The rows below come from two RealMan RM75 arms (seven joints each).
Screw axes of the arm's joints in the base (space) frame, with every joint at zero. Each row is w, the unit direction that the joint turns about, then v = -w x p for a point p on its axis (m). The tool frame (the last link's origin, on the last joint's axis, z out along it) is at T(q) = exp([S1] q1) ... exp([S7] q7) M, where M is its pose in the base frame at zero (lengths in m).
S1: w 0 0 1 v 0 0 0
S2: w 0 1 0 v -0.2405 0 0
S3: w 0 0 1 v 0 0 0
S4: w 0 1 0 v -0.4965 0 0
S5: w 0 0 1 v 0 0 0
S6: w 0 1 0 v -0.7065 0 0
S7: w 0 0 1 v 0 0 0
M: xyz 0 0 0.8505 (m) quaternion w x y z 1 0 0 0
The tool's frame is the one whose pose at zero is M.
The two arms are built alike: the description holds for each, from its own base.
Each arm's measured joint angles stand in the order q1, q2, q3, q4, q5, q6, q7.
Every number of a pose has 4 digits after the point. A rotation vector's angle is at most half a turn.
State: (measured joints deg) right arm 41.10 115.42 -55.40 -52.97 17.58 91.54 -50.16; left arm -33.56 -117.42 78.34 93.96 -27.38 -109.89 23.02
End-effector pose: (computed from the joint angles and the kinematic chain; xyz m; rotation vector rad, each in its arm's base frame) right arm 0.2762 0.3632 0.0400 -2.5290 1.1775 -0.6967; left arm -0.1611 0.3205 0.0487 -2.4878 -1.0398 0.6756
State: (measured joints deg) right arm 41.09 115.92 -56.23 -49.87 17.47 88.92 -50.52; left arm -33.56 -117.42 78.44 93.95 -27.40 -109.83 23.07
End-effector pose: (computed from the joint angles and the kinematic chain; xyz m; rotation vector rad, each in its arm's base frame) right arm 0.2831 0.3605 0.0275 -2.5377 1.1833 -0.7128; left arm -0.1610 0.3205 0.0483 -2.4894 -1.0369 0.6763
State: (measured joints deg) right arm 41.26 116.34 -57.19 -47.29 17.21 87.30 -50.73; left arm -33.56 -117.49 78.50 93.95 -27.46 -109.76 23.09
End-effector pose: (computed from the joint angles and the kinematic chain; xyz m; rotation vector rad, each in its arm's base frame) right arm 0.2877 0.3570 0.0169 -2.5505 1.1878 -0.7404; left arm -0.1606 0.3205 0.0477 -2.4921 -1.0352 0.6746
